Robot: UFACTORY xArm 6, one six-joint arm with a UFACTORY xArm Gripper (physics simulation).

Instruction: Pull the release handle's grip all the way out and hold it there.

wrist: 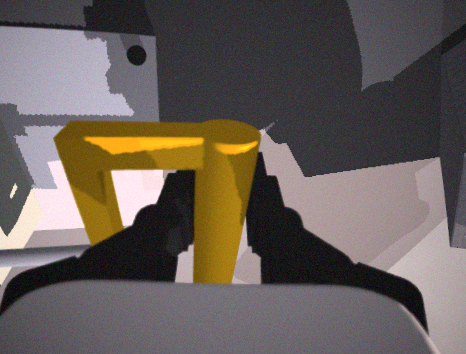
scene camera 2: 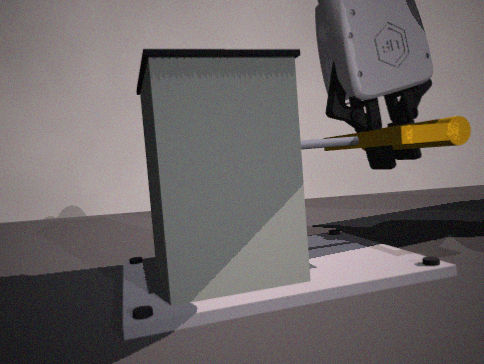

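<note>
The yellow release handle's grip (scene camera 2: 436, 132) (wrist: 216, 215) is a D-shaped loop with a thick round bar at its outer side. A grey metal rod (scene camera 2: 327, 143) (wrist: 40, 256) shows between the grey-green housing (scene camera 2: 227, 165) and the loop, so the grip stands out from the housing's side. My gripper (scene camera 2: 392, 150) (wrist: 223, 173) is shut on the round bar, one black finger on each side of it. In the wrist view the lower end of the bar is hidden behind the gripper's body.
The housing has a black lid (scene camera 2: 222, 53) and stands on a pale base plate (scene camera 2: 370, 267) (wrist: 55, 70) with black bolts (scene camera 2: 431, 261) (wrist: 136, 55) at its corners. Dark shadows lie across the floor. A dark upright object (wrist: 454, 140) shows at the wrist view's right edge.
</note>
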